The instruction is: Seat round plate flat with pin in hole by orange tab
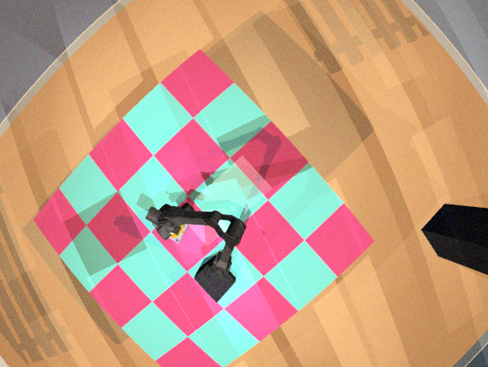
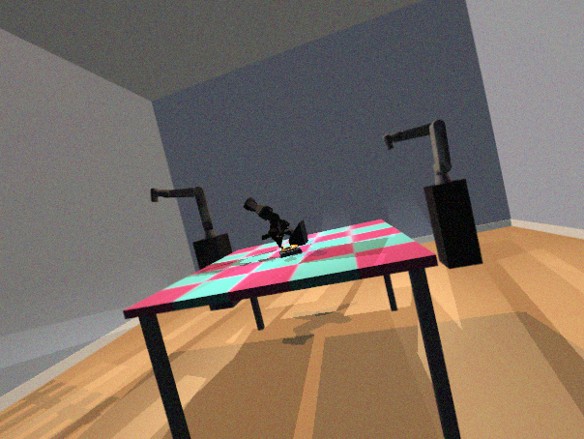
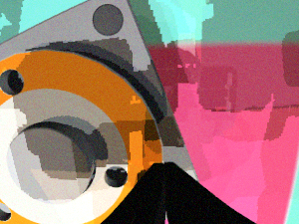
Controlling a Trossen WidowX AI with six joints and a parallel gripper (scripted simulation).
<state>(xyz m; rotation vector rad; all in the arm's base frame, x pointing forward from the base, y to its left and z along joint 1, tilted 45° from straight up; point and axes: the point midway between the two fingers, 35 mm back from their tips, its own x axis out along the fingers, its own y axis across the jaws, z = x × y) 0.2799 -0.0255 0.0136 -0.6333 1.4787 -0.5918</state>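
Right now my gripper tip is 10 mm past the plate, 30 mm to the right of it and 10 mm above it. The rest, counted from my gripper tip: square grey base 50 mm to the left, 20 mm below.
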